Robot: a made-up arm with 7 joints.
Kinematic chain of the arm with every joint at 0, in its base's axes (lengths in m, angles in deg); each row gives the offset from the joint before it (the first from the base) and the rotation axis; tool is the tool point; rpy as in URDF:
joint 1: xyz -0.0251 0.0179 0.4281 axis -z
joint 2: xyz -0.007 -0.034 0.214 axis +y
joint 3: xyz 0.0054 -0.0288 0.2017 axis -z
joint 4: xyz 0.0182 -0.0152 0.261 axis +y
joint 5: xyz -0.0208 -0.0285 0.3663 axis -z
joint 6: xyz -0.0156 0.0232 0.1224 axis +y
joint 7: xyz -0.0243 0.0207 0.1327 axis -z
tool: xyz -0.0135 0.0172 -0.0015 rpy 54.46 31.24 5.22
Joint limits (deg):
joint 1: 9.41..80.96
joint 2: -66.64..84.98
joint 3: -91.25..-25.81
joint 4: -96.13..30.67
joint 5: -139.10..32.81
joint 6: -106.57..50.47
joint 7: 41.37..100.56
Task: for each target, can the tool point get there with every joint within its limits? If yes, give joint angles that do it. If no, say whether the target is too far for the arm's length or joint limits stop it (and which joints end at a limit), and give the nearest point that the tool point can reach.
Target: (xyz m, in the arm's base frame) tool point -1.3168 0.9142 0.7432
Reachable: no: too far | nearest point -0.8886 0.6171 0.7979 | short by 0.524 m
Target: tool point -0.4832 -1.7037 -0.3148
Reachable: no: too far | nearest point 0.0411 -0.9711 0.3755 | short by 1.135 m
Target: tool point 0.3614 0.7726 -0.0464
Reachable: no: joint limits stop it (at a limit: joint 1, joint 2, joint 3, joint 5, joint 7) | nearest point -0.3021 0.5115 0.3462 | short by 0.814 m
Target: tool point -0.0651 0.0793 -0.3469
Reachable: no: joint limits stop it (at a limit: joint 1, joint 2, joint 3, joint 4, joint 7) | nearest point -0.3448 0.4129 0.3052 | short by 0.784 m
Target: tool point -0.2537 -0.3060 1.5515
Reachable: yes | joints 70.22 13.41 -55.84 -11.24 -68.77 -74.82 72.83
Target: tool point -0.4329 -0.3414 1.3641
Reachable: yes | joints 39.82 4.49 -52.43 -52.02 -85.88 -62.20 47.29
